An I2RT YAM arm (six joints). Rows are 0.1 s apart.
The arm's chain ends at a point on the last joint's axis. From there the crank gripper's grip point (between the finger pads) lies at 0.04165 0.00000 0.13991 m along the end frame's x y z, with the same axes.
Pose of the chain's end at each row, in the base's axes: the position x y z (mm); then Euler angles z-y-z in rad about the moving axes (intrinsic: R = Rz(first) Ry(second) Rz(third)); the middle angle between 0 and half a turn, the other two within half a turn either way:
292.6 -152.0 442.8 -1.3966 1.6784 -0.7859
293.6 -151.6 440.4 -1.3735 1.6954 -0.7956
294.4 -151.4 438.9 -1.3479 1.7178 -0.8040
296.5 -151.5 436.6 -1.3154 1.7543 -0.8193
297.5 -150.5 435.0 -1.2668 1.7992 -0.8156
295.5 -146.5 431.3 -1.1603 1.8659 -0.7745
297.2 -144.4 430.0 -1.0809 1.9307 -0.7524
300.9 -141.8 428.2 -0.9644 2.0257 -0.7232
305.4 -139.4 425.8 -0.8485 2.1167 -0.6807
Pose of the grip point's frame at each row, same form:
287.1 -291.0 398.5 -1.3966 1.6784 -0.7859
290.9 -290.0 394.1 -1.3735 1.6954 -0.7956
294.8 -288.9 389.8 -1.3479 1.7178 -0.8040
300.5 -287.3 383.1 -1.3154 1.7543 -0.8193
307.4 -283.4 375.5 -1.2668 1.7992 -0.8156
318.8 -272.9 362.1 -1.1603 1.8659 -0.7745
328.7 -263.9 352.3 -1.0809 1.9307 -0.7524
342.1 -249.5 338.7 -0.9644 2.0257 -0.7232
353.7 -233.8 325.5 -0.8485 2.1167 -0.6807

